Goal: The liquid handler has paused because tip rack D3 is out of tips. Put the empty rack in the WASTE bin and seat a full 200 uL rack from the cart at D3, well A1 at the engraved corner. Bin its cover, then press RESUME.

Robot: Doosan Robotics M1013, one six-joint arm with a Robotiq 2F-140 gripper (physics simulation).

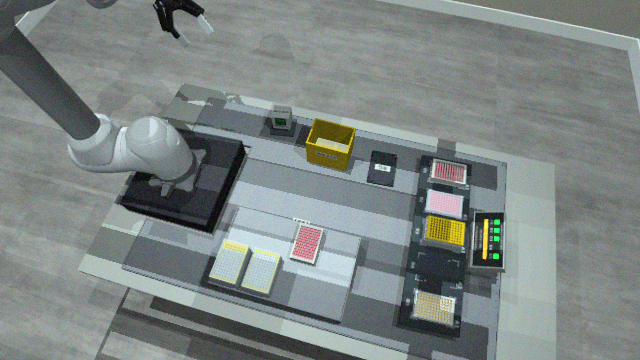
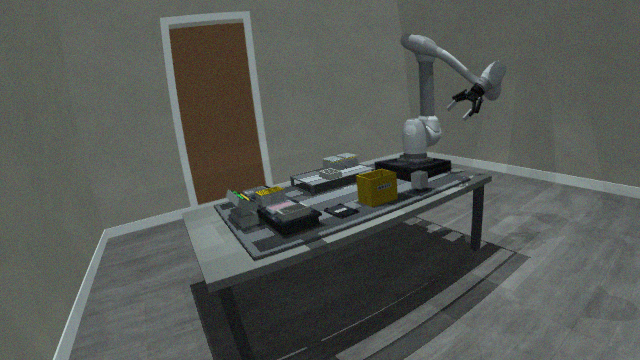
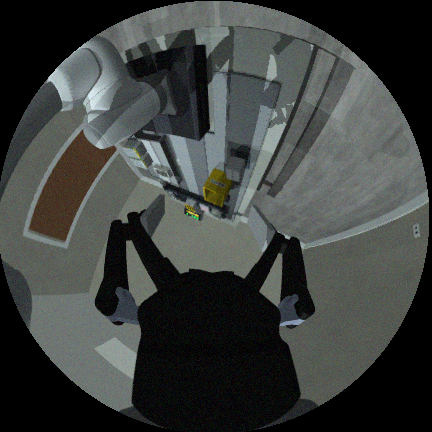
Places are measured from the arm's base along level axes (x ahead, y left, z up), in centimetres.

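Pixels of known places: gripper, fingertip midpoint: [image 1: 199, 39] [image 2: 455, 114] [image 3: 207, 208]; arm's base, link origin: [image 1: 178, 168] [image 2: 415, 160] [image 3: 154, 93].
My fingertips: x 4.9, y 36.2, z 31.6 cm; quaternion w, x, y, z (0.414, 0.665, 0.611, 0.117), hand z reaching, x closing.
Observation:
Ahead of a thing's pixels: the offset from my fingertips to its top centre. "spot": to the spot under its first point.
My gripper [image 1: 197, 35] [image 2: 458, 112] [image 3: 207, 208] is open and empty, high above and beyond the table's edge, apart from everything. At D3 a yellow rack @(dx +94.4, dy -44.3, dz -26.1 cm) [image 1: 445, 231] [image 2: 269, 191] with dark holes sits on the black deck. Two pale racks with yellow edges @(dx +26.9, dy -68.0, dz -24.7 cm) [image 1: 229, 262] @(dx +37.7, dy -68.9, dz -24.7 cm) [image 1: 261, 271] stand side by side on the cart @(dx +43.6, dy -62.6, dz -31.1 cm) [image 1: 320, 305]; their covers cannot be told clearly. The yellow WASTE bin @(dx +50.2, dy -15.4, dz -24.2 cm) [image 1: 327, 156] [image 2: 376, 188] [image 3: 216, 187] stands upright, with a pale surface showing inside. The panel [image 1: 489, 241] [image 3: 192, 212] shows green squares and a yellow bar; RESUME is not readable.
A red rack @(dx +49.5, dy -56.2, dz -28.6 cm) [image 1: 306, 243] is also on the cart. The deck holds a red rack @(dx +95.6, dy -19.5, dz -29.0 cm) [image 1: 448, 171], a pink plate @(dx +95.0, dy -31.9, dz -30.7 cm) [image 1: 444, 202] and a tan rack @(dx +93.2, dy -69.1, dz -30.7 cm) [image 1: 434, 307]. A flat black pad @(spot: dx +71.6, dy -18.4, dz -36.9 cm) [image 1: 382, 168] and a small grey device @(spot: dx +29.3, dy -9.3, dz -28.3 cm) [image 1: 281, 119] flank the bin. The arm's black base [image 1: 220, 200] fills one table end.

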